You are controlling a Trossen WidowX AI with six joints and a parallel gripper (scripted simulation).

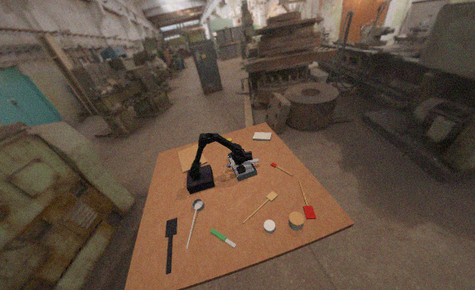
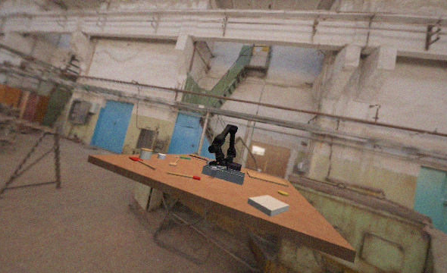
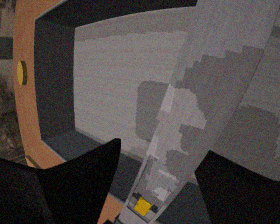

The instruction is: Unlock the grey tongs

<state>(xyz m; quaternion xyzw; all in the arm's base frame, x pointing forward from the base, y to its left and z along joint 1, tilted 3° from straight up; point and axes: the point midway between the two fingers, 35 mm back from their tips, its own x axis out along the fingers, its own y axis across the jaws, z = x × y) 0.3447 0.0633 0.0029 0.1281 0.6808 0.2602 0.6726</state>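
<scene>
Right now my gripper tip is 30 mm short of the roasting tin, 20 mm to the right of it and 10 mm above it. From my gripper tip the other things lie so: yellow disc (440 mm to the left, 40 mm behind, 30 mm below); then red-tipped stick (320 mm ahead, 100 mm to the right, 30 mm below); then yellow lock (30 mm above, 20 mm behind, 10 mm to the right).
</scene>
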